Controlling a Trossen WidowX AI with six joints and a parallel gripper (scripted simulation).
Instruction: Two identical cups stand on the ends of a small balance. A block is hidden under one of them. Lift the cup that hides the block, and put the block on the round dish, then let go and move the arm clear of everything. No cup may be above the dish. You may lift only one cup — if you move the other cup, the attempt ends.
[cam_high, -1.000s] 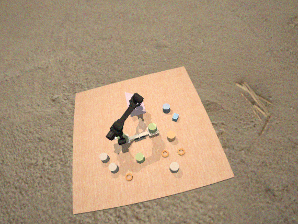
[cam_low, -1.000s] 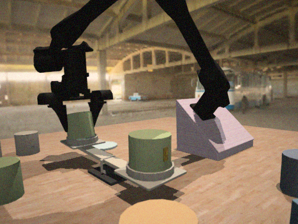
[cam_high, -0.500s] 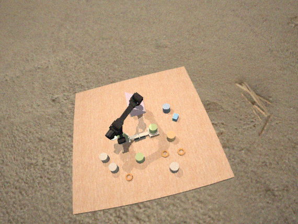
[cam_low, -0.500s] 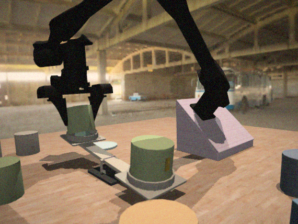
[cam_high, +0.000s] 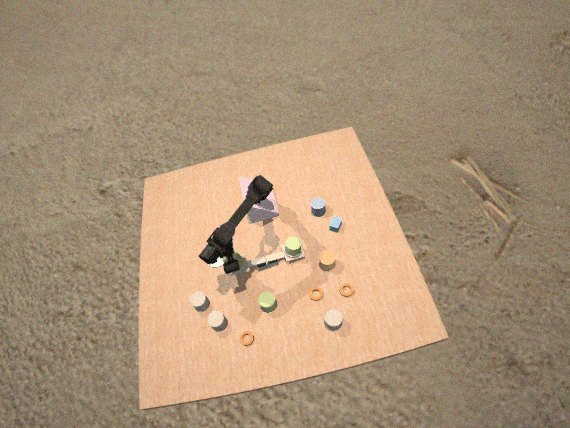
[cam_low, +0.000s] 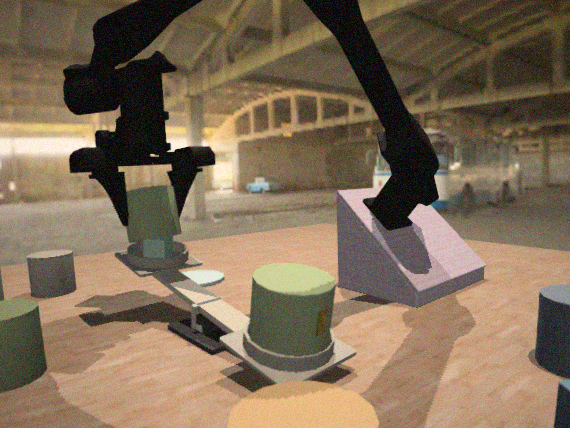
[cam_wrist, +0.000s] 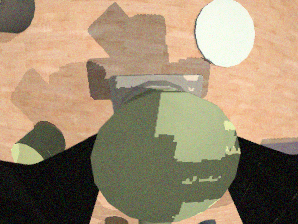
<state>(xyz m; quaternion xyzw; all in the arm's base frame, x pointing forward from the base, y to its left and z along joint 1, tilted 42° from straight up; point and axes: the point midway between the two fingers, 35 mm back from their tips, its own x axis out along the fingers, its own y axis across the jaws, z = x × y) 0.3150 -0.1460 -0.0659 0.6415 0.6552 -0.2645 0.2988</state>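
Right now my gripper tip is 1 cm to the right of the small block and 3 cm above it. The rest, counted from my gripper tip: pale round dish 11 cm behind, 10 cm to the right, 12 cm below; small balance 1 cm behind, 13 cm to the left, 8 cm below; orange cylinder 9 cm ahead, 42 cm to the left, 8 cm below.
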